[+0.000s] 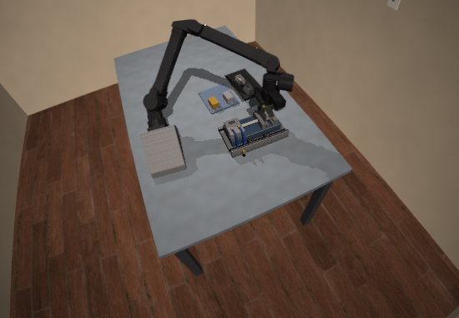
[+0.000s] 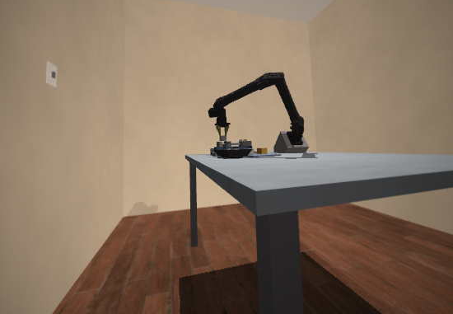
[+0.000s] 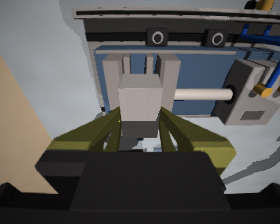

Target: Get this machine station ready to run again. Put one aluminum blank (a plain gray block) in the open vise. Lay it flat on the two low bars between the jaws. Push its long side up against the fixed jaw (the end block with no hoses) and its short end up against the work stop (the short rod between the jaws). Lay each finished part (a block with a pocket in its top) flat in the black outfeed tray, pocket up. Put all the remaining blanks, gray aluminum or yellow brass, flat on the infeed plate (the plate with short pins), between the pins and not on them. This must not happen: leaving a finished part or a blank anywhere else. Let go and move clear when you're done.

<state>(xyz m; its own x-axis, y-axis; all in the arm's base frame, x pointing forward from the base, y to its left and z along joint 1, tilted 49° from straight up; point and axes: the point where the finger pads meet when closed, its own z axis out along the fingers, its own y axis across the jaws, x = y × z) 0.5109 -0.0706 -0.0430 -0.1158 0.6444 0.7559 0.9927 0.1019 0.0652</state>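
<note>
My hand is 100 mm above the blue vise base and 70 mm past it. From my hand the other things lie so: yellow brass blank (240 mm to the left, 210 mm behind, 110 mm below).
</note>
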